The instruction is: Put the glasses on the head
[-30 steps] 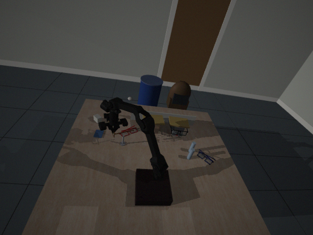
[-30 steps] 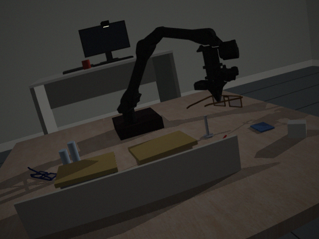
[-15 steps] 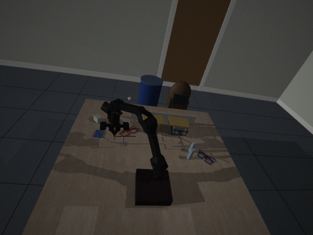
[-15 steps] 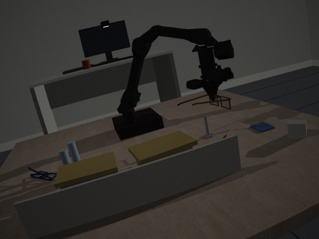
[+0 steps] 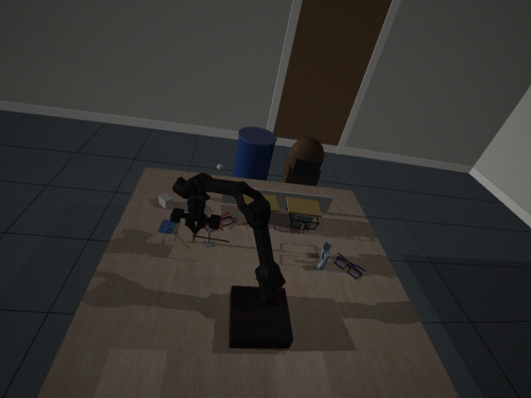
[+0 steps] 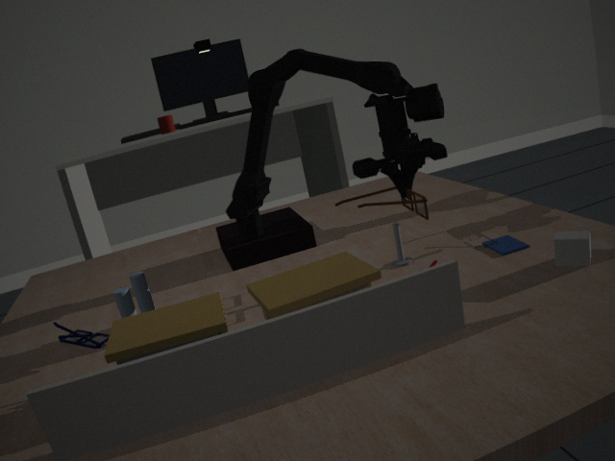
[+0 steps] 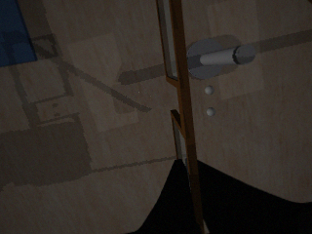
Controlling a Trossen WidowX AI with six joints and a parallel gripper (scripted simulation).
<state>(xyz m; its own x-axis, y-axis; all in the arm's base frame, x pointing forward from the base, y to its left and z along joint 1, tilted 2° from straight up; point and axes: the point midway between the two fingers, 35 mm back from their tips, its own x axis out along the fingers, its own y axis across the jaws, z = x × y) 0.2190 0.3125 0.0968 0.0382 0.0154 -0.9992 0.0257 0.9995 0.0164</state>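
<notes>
My gripper tip is now 50 mm short of the post, 50 mm to the left of it and 80 mm above it. Round my gripper tip: cube (270 mm ahead, 200 mm to the left, 80 mm below); then panel (380 mm ahead, 370 mm to the right, 50 mm below); then blue pad (120 mm ahead, 150 mm to the left, 110 mm below).
</notes>
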